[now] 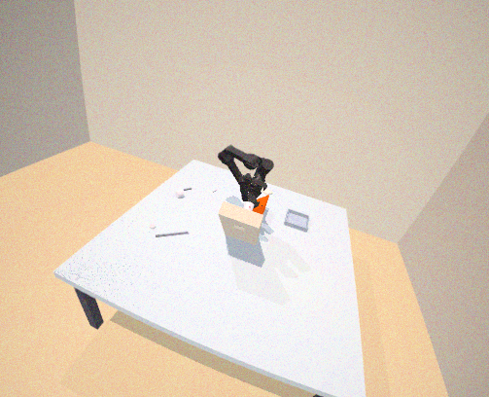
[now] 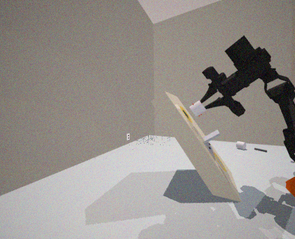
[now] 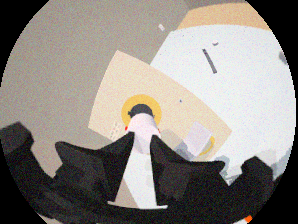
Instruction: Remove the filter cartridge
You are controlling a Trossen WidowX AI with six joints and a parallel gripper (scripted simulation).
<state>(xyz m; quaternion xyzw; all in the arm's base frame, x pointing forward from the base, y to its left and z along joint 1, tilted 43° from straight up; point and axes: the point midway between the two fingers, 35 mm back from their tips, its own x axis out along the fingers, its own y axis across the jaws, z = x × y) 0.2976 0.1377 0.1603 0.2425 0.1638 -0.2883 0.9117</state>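
Now: gripper tip 20 mm short of the beige service panel, 10 mm to the left of it and 110 mm above it. The rest, counted from my gripper tip: grey tray: 370 mm behind, 290 mm to the left, 260 mm below; then round filter cartridge: 10 mm ahead, 10 mm below.
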